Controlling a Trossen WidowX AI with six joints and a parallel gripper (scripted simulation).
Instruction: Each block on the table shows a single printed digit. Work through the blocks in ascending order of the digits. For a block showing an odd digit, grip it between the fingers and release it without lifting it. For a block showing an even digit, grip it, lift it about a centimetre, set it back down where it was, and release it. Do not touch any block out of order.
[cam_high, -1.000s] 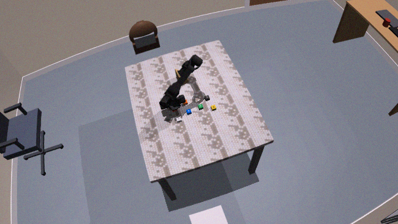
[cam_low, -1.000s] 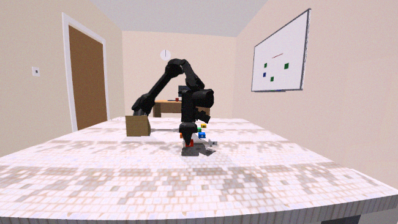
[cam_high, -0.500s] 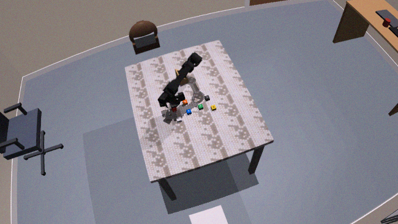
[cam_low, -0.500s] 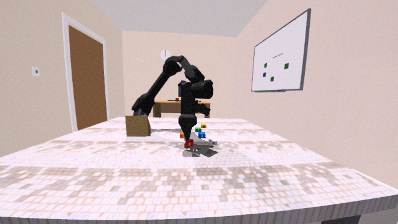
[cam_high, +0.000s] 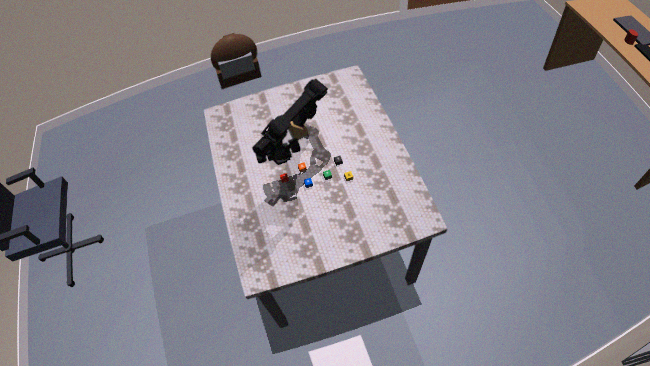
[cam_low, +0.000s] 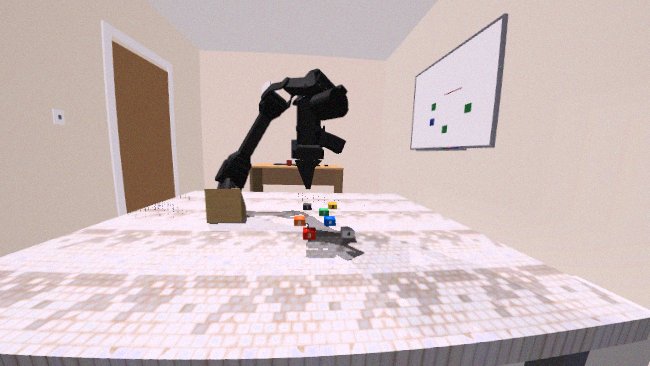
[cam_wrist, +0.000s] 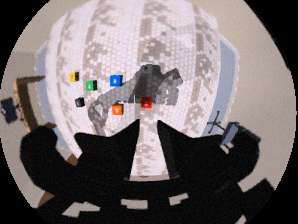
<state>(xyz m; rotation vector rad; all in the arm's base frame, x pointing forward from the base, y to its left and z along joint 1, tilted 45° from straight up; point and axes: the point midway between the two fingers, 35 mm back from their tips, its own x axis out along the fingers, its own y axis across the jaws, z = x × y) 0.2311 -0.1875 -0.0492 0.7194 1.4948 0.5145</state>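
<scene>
The white block lies 120 mm below my gripper tip, 110 mm ahead of it and 10 mm to the right of it. Also, from my gripper tip: red block (120 mm below); orange block (120 mm below, 100 mm to the left, 10 mm behind); blue block (120 mm below, 90 mm to the left, 80 mm ahead).
</scene>
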